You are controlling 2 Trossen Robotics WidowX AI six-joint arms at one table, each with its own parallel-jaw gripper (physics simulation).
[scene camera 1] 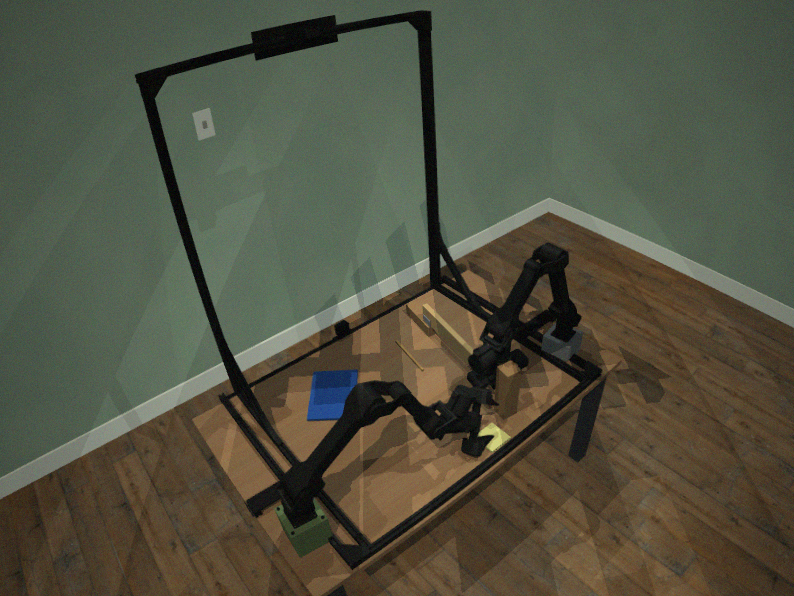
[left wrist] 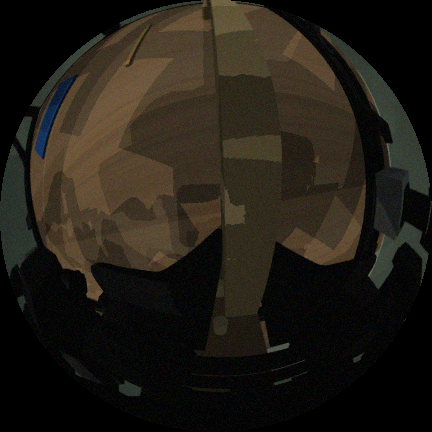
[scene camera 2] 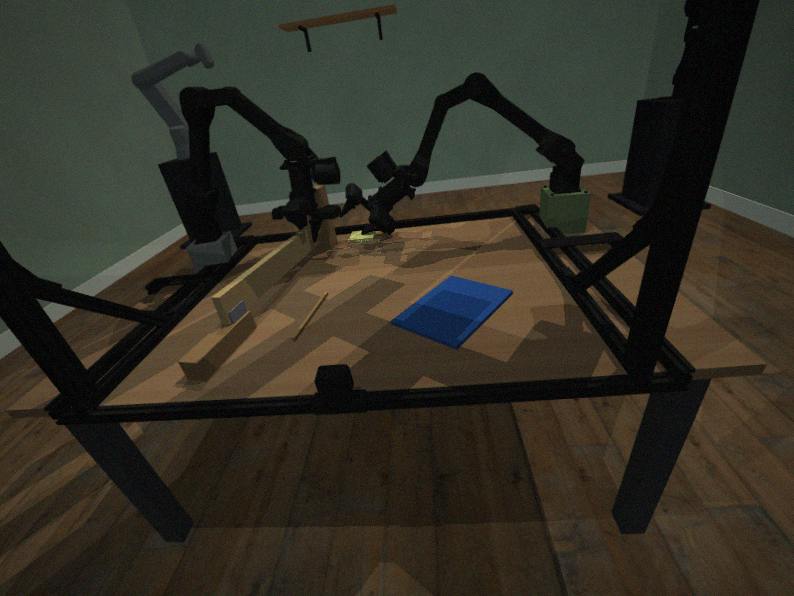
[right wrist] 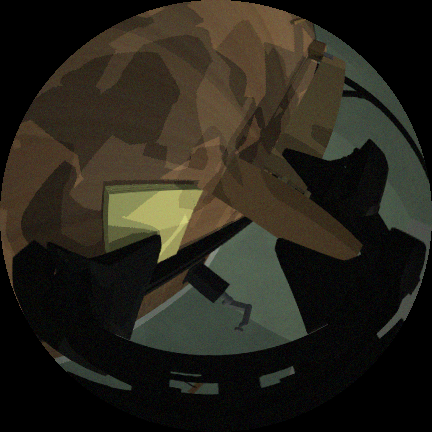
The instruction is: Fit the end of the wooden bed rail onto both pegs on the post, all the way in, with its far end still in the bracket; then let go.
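Seen in the pictures: left gripper, fingertip midpoint: [left wrist: 235, 234] [scene camera 2: 311, 242] [right wrist: 283, 154]; right gripper, fingertip midpoint: [scene camera 1: 495, 420] [scene camera 2: 351, 225] [right wrist: 219, 243]; left arm's base, link origin: [scene camera 1: 563, 333] [scene camera 2: 209, 239]; right arm's base, link origin: [scene camera 1: 300, 513] [scene camera 2: 564, 189].
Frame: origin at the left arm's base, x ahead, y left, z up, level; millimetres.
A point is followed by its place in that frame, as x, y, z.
Note:
The wooden rail [scene camera 1: 448, 333] {234, -300, 6} [scene camera 2: 272, 266] {241, -278, -6} [left wrist: 250, 110] [right wrist: 315, 110] {281, -155, -23} runs lengthwise to the upright wooden post [scene camera 1: 506, 391] {364, 13, 40} [scene camera 2: 326, 235] {344, -32, -36} [right wrist: 280, 205] {357, -13, -12}. In the right wrist view a very narrow seam with small light bits shows between rail end and post; the pegs are mostly hidden. My left gripper [scene camera 2: 306, 224] [left wrist: 235, 234] {301, -61, -40} is shut on the rail near the post. The rail's far end is by a low wooden block [scene camera 1: 418, 317] {185, -475, -43} [scene camera 2: 218, 349] {174, -512, -52} and a small grey-blue piece [scene camera 2: 237, 312] {195, -431, -27}; its seating in the bracket is unclear. My right gripper [scene camera 1: 492, 420] {417, 18, -33} [scene camera 2: 356, 219] {417, 18, -33} [right wrist: 219, 243] {417, 18, -33} is open and empty beside the post.
A yellow pad [scene camera 1: 495, 438] {445, 40, -72} [scene camera 2: 362, 236] {445, 9, -72} [right wrist: 150, 210] {450, 3, -72} lies below the right gripper. A blue panel [scene camera 1: 332, 396] {624, -453, -73} [scene camera 2: 448, 314] {597, -490, -74} [left wrist: 55, 117] and a thin stick [scene camera 1: 409, 354] {326, -395, -74} [scene camera 2: 311, 315] {326, -405, -76} [left wrist: 139, 45] lie on the table. Black frame bars edge the table.

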